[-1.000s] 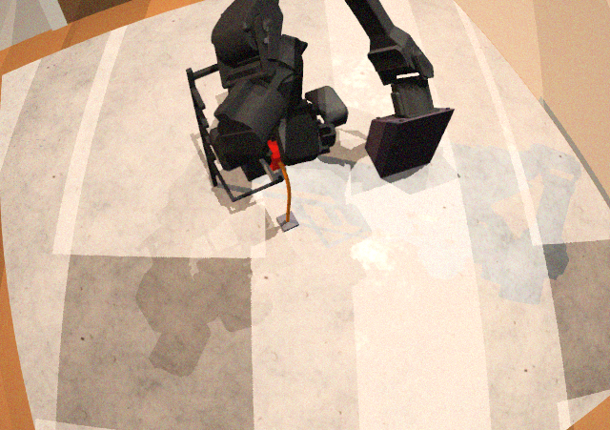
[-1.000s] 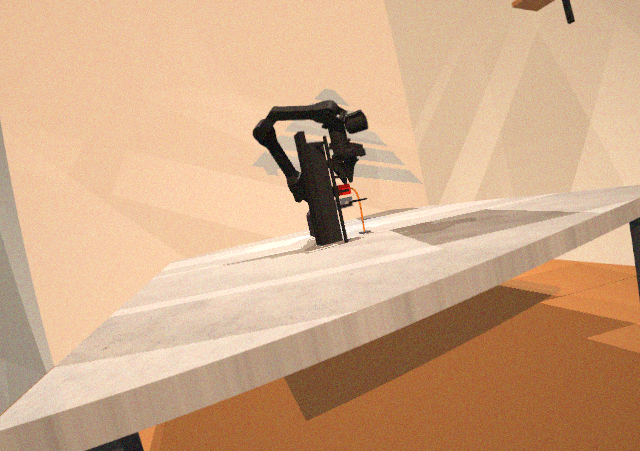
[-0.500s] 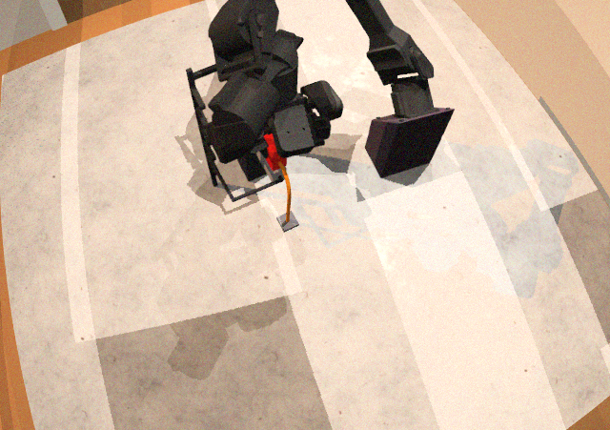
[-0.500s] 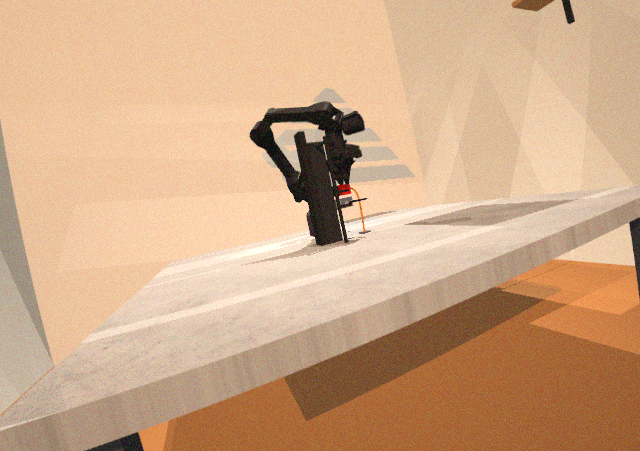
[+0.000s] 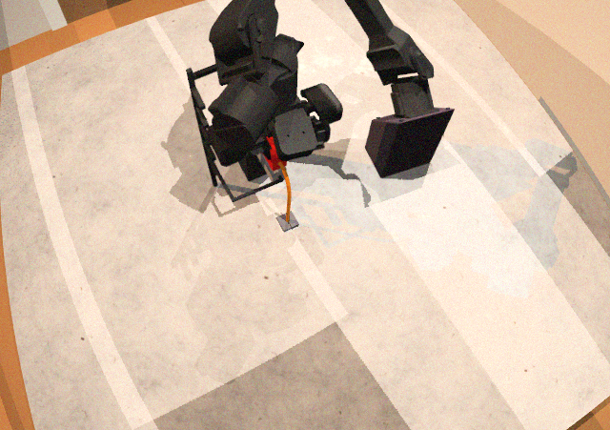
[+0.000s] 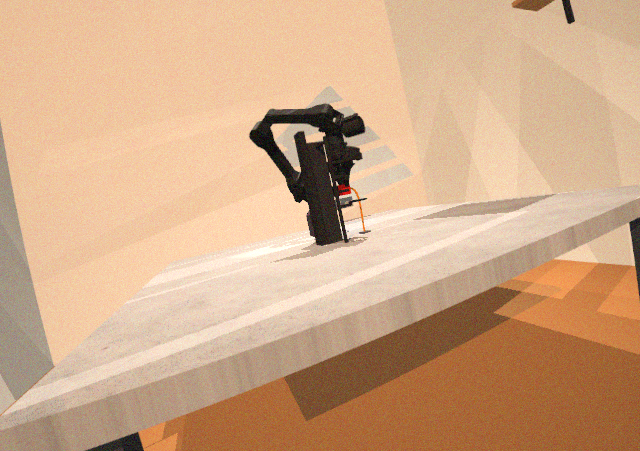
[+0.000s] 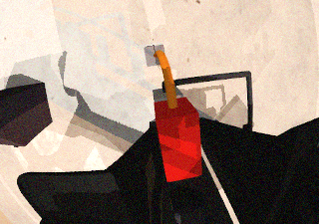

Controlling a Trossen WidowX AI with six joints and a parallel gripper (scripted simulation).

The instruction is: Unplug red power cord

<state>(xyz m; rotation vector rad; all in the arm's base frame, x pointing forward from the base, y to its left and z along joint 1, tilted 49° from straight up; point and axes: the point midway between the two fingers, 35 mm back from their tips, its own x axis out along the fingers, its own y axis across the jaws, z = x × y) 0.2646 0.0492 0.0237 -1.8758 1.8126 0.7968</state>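
The red plug lies 3 cm to the right of my gripper tip and 1 cm ahead of it. The rest, counted from my gripper tip: grey plate 16 cm below, 4 cm to the left.
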